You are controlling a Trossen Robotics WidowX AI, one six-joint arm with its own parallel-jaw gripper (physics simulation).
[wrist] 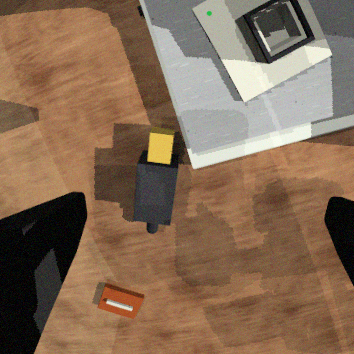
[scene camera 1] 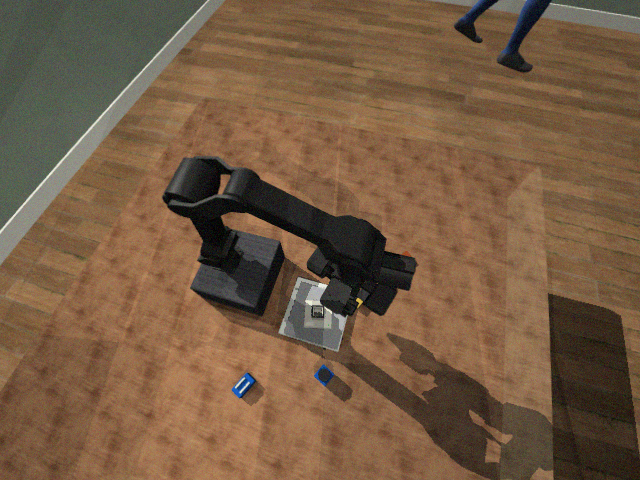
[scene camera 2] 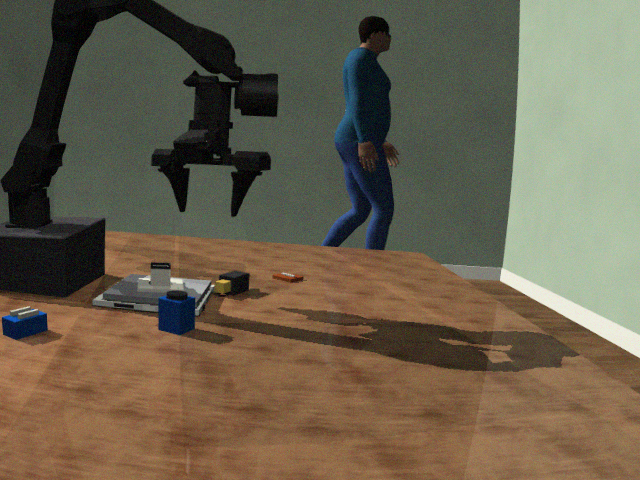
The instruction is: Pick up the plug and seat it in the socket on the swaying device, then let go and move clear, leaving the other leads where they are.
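The plug, a black block (scene camera 2: 235, 283) (wrist: 156, 192) with a yellow tip (scene camera 1: 359, 302), lies on the table beside the device, its yellow tip near the device's edge. The arm partly hides it in scene camera 1. The device is a flat grey slab (scene camera 1: 295, 320) (scene camera 2: 124, 292) (wrist: 215, 130) with a pale raised plate. The socket (scene camera 1: 312, 311) (scene camera 2: 160, 276) (wrist: 291, 49), square and dark-rimmed, stands open on that plate. My gripper (scene camera 1: 360, 299) (scene camera 2: 207, 212) (wrist: 209, 207) is open and empty, well above the table. In the wrist view the plug shows between the fingers, nearer the left one.
A blue block with white bars (scene camera 1: 243, 385) (scene camera 2: 24, 326) and a blue block with a round black top (scene camera 1: 323, 375) (scene camera 2: 176, 314) stand on the near side. A small orange block (scene camera 1: 406, 254) (scene camera 2: 287, 277) (wrist: 121, 301) lies beyond the plug. A person (scene camera 2: 364, 103) stands beyond the table.
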